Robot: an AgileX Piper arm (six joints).
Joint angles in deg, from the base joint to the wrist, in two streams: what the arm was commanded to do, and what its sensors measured. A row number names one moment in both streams.
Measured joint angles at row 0:
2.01 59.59 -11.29 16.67 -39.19 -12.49
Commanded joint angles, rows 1 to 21:
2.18 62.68 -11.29 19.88 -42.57 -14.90
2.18 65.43 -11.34 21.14 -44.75 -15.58
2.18 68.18 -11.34 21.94 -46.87 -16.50
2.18 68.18 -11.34 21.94 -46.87 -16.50
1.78 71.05 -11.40 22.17 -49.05 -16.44
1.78 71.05 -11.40 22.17 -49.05 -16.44
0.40 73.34 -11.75 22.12 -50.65 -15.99
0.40 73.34 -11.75 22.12 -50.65 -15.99
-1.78 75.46 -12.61 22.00 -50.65 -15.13
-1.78 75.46 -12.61 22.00 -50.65 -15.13
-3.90 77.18 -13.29 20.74 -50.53 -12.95
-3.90 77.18 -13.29 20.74 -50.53 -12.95
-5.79 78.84 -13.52 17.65 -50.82 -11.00
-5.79 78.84 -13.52 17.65 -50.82 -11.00
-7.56 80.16 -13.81 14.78 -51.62 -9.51
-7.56 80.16 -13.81 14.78 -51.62 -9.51
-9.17 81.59 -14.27 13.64 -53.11 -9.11
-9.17 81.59 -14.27 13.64 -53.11 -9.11
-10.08 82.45 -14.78 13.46 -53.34 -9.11
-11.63 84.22 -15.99 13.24 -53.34 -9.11
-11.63 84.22 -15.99 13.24 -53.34 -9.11
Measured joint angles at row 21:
-9.63 82.62 -14.27 14.38 -51.68 -9.51
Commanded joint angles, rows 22 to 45:
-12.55 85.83 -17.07 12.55 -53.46 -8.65
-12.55 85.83 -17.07 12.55 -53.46 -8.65
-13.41 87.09 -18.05 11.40 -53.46 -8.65
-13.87 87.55 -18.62 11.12 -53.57 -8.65
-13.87 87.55 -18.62 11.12 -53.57 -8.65
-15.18 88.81 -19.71 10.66 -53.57 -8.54
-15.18 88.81 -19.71 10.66 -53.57 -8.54
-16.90 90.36 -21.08 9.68 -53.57 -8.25
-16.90 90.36 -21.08 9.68 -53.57 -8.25
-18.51 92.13 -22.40 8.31 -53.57 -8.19
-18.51 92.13 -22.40 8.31 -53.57 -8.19
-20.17 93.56 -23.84 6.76 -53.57 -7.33
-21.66 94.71 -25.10 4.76 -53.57 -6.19
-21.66 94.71 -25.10 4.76 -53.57 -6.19
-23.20 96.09 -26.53 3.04 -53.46 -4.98
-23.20 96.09 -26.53 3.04 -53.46 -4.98
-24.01 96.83 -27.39 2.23 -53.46 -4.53
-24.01 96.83 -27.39 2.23 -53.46 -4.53
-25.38 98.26 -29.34 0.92 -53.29 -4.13
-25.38 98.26 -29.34 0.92 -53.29 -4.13
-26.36 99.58 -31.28 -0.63 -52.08 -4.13
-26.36 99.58 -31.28 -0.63 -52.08 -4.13
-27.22 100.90 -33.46 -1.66 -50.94 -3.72
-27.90 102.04 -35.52 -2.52 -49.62 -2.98
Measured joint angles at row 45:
-26.76 100.84 -32.66 -0.57 -51.39 -4.01
